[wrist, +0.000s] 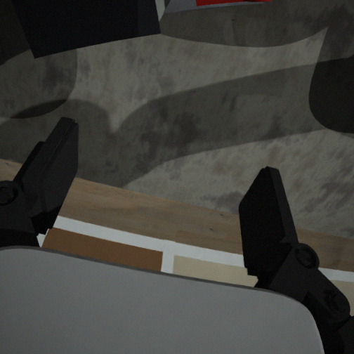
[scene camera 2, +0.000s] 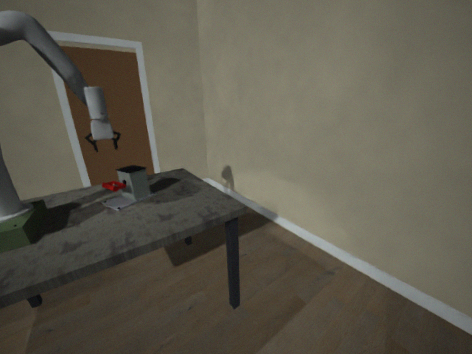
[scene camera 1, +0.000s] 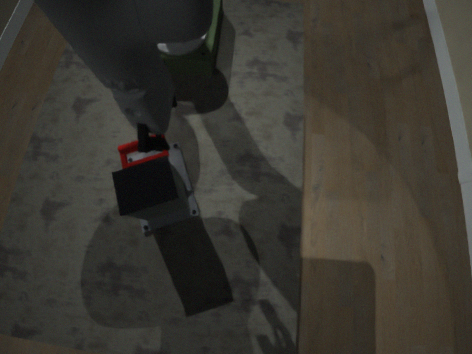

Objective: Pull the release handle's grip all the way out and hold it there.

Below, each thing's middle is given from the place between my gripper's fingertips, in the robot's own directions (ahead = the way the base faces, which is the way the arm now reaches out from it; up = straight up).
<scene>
My hand is 280 mm above the grey base plate [scene camera 1: 175,157], 80 mm to the left of it and 60 mm short of it.
</scene>
